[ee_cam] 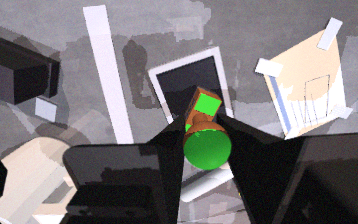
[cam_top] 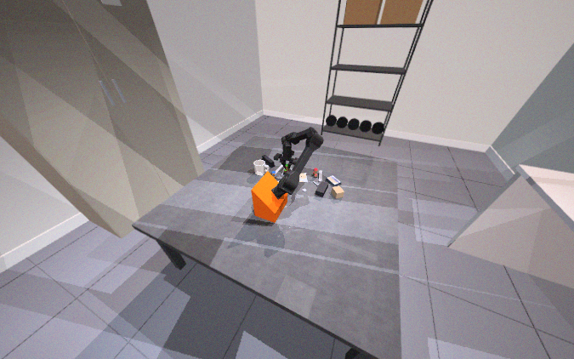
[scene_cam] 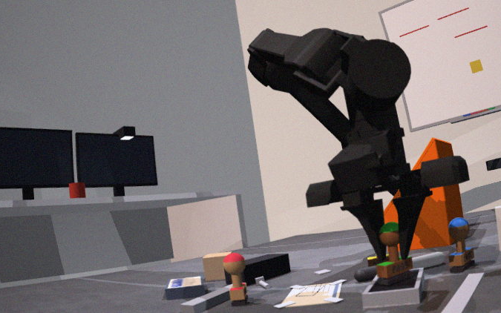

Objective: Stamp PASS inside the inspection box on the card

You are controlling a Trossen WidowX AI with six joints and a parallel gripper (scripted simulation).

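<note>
The green-topped pass stamp lies right at my gripper tip. From my gripper tip the other things lie so: blue-topped stamp: 100 mm behind, 50 mm to the left, 20 mm below; white marker: 80 mm behind, 50 mm to the right, 30 mm below; ink pad: 40 mm below.
</note>
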